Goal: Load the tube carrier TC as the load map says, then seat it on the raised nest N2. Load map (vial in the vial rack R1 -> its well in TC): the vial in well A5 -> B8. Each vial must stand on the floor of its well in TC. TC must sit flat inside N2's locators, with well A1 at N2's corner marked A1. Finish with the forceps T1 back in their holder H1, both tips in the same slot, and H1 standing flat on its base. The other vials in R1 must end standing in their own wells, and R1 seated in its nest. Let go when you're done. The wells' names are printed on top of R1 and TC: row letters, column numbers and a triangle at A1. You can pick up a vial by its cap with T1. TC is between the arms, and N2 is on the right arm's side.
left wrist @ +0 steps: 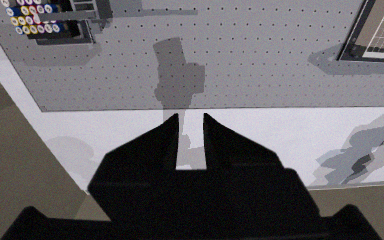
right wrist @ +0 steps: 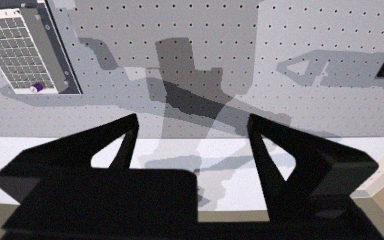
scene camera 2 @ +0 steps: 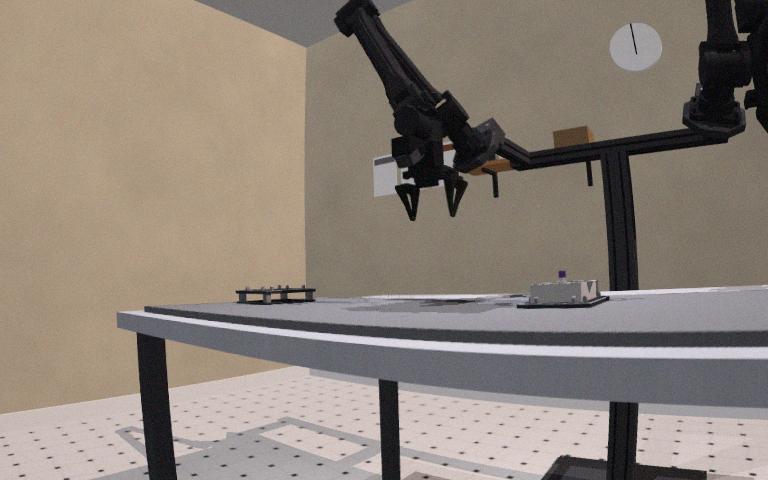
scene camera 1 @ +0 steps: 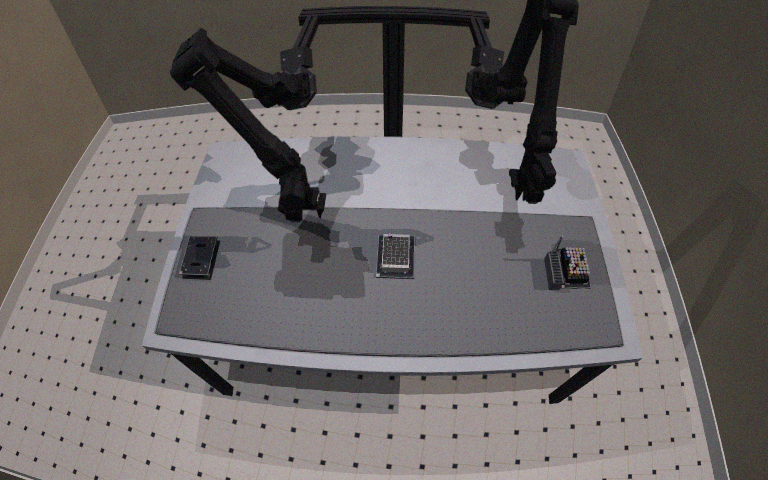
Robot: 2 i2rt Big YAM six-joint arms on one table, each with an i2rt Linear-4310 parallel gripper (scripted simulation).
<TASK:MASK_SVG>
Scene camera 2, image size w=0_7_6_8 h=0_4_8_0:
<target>my right gripper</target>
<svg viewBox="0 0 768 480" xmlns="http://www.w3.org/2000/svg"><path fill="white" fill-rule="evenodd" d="M457 169L446 165L438 165L402 172L403 179L409 180L409 178L414 178L415 185L405 183L395 186L395 190L406 208L410 221L415 221L420 188L439 186L438 180L443 180L443 178L449 213L451 217L455 217L459 202L468 186L468 182L463 180L462 176L459 176Z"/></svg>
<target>tube carrier TC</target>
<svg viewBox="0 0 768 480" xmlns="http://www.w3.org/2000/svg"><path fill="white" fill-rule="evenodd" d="M598 280L580 280L581 282L578 283L554 281L531 284L530 303L534 303L535 297L539 297L539 303L572 303L572 296L576 296L576 302L583 302L584 295L588 297L588 300L596 298Z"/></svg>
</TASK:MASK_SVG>
